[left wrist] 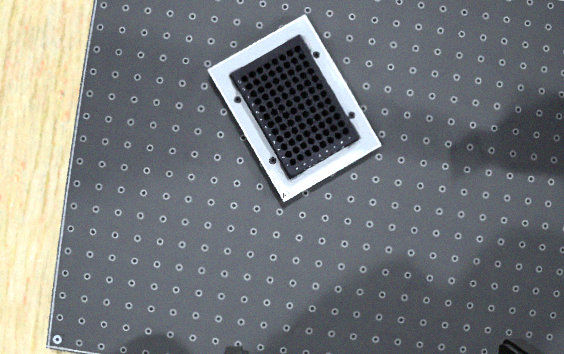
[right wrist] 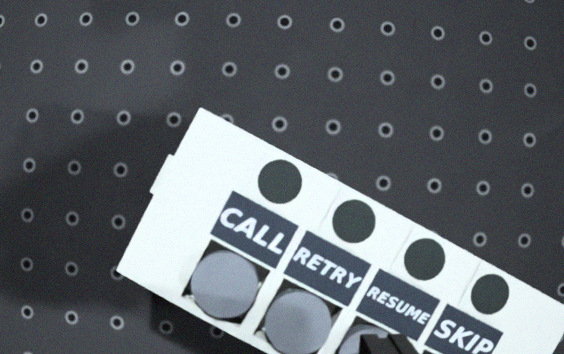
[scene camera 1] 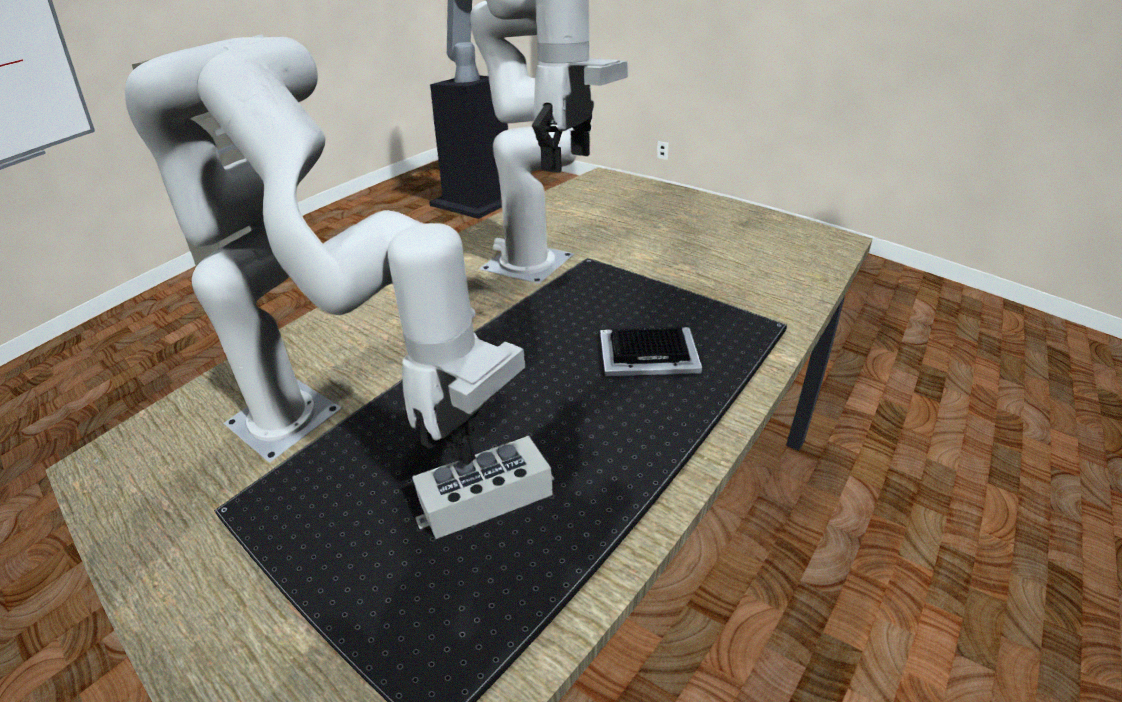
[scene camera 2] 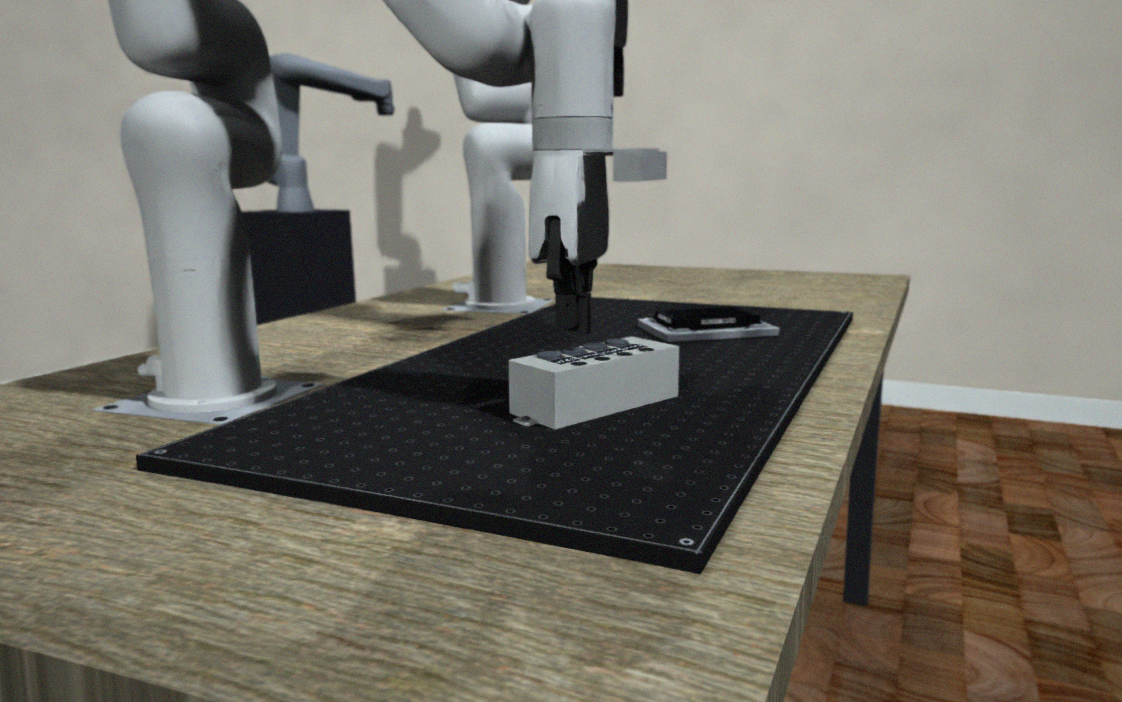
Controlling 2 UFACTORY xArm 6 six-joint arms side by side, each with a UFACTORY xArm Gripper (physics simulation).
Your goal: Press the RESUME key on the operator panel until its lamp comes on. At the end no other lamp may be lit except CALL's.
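Places are measured from the left arm's base along level axes (x ahead, y left, z up), in metres.
Pixels of known places: left gripper, between the fingertips: (scene camera 1: 566, 162); right gripper, between the fingertips: (scene camera 1: 462, 457) (scene camera 2: 573, 333); left arm's base, origin of its link: (scene camera 1: 527, 261) (scene camera 2: 500, 304); right arm's base, origin of its link: (scene camera 1: 281, 416) (scene camera 2: 215, 396).
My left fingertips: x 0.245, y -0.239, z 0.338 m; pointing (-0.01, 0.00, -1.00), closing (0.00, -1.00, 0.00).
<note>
Ahead of a thing's pixels: the offset from my left fingertips to its top centre. "*": to the spot under its first point. Level surfaces: height alone.
The operator panel {0.082 m ahead, 0.389 m right, 0.269 m down} (scene camera 1: 488, 506) (scene camera 2: 612, 389) (right wrist: 165, 235) is a pale box on the black board, with four grey keys. The RESUME key {0.059 m ahead, 0.392 m right, 0.269 m down} (scene camera 1: 467, 466) (right wrist: 351, 341) lies between RETRY {0.075 m ahead, 0.367 m right, 0.269 m down} (right wrist: 298, 322) and SKIP and is partly covered by my fingers in the right wrist view. The RESUME lamp {0.094 m ahead, 0.415 m right, 0.271 m down} (right wrist: 424, 259), CALL lamp {0.127 m ahead, 0.365 m right, 0.271 m down} (right wrist: 280, 181), RETRY lamp {0.110 m ahead, 0.390 m right, 0.271 m down} (right wrist: 354, 221) and SKIP lamp {0.077 m ahead, 0.440 m right, 0.271 m down} (right wrist: 490, 294) are all dark. My right gripper (scene camera 1: 465, 453) (scene camera 2: 580, 328) (right wrist: 390, 345) is shut and empty, its tips close above the RESUME key. My left gripper (scene camera 1: 566, 155) is open and empty, high above the table.
A black well plate {0.146 m ahead, 0.012 m left, 0.299 m down} (scene camera 1: 651, 346) (scene camera 2: 707, 317) (left wrist: 295, 107) sits on a light grey holder {* 0.112 m ahead, 0.066 m right, 0.313 m down} (scene camera 1: 612, 367) (scene camera 2: 661, 332) (left wrist: 370, 142) towards the board's far end. The perforated black board {0.325 m down} (scene camera 1: 372, 579) (scene camera 2: 430, 463) (left wrist: 150, 240) lies on the wooden table {0.338 m down} (scene camera 1: 140, 579) (scene camera 2: 330, 596).
</note>
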